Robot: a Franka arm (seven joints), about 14 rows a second.
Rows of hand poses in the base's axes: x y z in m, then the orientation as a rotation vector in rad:
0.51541, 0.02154, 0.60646, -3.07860, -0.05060, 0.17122
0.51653, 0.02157, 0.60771, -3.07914, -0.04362, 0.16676
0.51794, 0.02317, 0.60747, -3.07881, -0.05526, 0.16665
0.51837, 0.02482, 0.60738, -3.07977, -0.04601, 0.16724
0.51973, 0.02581, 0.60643, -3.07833, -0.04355, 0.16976
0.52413, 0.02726, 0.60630, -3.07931, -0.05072, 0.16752
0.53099, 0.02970, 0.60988, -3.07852, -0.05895, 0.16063
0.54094, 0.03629, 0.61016, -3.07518, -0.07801, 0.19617
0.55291, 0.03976, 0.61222, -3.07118, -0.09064, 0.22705
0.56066, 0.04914, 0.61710, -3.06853, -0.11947, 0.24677
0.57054, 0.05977, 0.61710, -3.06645, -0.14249, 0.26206
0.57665, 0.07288, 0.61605, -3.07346, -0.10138, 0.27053
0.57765, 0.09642, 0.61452, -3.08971, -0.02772, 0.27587
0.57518, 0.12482, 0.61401, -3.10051, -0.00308, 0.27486
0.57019, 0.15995, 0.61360, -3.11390, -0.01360, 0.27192
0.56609, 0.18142, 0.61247, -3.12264, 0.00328, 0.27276
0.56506, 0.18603, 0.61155, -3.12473, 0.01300, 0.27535
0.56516, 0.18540, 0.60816, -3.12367, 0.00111, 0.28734
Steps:
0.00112, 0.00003, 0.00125, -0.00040, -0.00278, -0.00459
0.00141, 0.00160, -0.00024, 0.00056, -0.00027, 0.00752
0.00043, 0.00165, -0.00009, -0.00117, 0.00051, -0.00594
0.00136, 0.00099, -0.00095, 0.00122, 0.00175, -0.00160
0.00440, 0.00145, -0.00013, -0.00069, -0.00163, 0.00464
0.00686, 0.00244, 0.00358, 0.00137, -0.00457, 0.00515
0.00995, 0.00659, 0.00028, 0.00110, 0.02277, 0.01301
0.01197, 0.00347, 0.00206, 0.00158, 0.01994, 0.00874
0.00775, 0.00938, 0.00488, 0.00119, 0.01231, 0.01907
0.00988, 0.01063, 0.00000, 0.00069, 0.00952, 0.01524
0.00611, 0.01311, -0.00105, -0.00859, 0.00560, -0.02602
0.00100, 0.02354, -0.00153, -0.01935, 0.00332, -0.04621
-0.00247, 0.02840, -0.00051, -0.01191, -0.00104, -0.01491
-0.00499, 0.03513, -0.00041, -0.01246, -0.00274, 0.00782
-0.00410, 0.02147, -0.00113, -0.00966, 0.00010, -0.00999
-0.00103, 0.00461, -0.00092, -0.00286, 0.00155, -0.00596
0.00010, -0.00063, -0.00339, 0.00071, 0.00766, 0.00757

